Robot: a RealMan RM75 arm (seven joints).
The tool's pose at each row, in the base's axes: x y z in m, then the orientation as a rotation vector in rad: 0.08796, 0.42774, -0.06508, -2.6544, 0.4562, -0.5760; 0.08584, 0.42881, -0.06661, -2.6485, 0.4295, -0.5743; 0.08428, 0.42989, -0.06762, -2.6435, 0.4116, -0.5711; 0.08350, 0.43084, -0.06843, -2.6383, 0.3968, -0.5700; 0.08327, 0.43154, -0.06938, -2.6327, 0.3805, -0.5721; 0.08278, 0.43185, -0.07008, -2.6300, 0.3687, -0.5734; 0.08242, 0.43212, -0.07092, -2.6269, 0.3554, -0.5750; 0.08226, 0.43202, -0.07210, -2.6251, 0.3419, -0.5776; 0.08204, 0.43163, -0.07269, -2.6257, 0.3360, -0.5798; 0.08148, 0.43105, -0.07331, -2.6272, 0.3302, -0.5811; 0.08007, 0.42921, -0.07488, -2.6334, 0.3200, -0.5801; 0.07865, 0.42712, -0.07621, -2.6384, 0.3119, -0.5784; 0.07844, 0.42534, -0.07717, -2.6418, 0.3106, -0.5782; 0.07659, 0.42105, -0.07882, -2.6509, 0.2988, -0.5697
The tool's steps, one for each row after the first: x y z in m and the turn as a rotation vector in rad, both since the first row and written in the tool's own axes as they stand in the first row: -0.00274, 0.00021, 0.00065, 0.0131, -0.0054, -0.0153; -0.00483, 0.00006, 0.00112, 0.0229, -0.0105, -0.0249; -0.00614, -0.00024, 0.00173, 0.0319, -0.0136, -0.0329; -0.00692, -0.00039, 0.00264, 0.0414, -0.0147, -0.0424; -0.00769, -0.00025, 0.00310, 0.0470, -0.0156, -0.0496; -0.00837, -0.00004, 0.00372, 0.0533, -0.0166, -0.0578; -0.00886, 0.00059, 0.00461, 0.0583, -0.0168, -0.0667; -0.00909, 0.00123, 0.00489, 0.0590, -0.0162, -0.0712; -0.00955, 0.00214, 0.00499, 0.0590, -0.0162, -0.0756; -0.01057, 0.00474, 0.00513, 0.0557, -0.0185, -0.0839; -0.01142, 0.00746, 0.00499, 0.0531, -0.0210, -0.0903; -0.01122, 0.00948, 0.00517, 0.0502, -0.0214, -0.0920; -0.01170, 0.01436, 0.00445, 0.0449, -0.0293, -0.1008
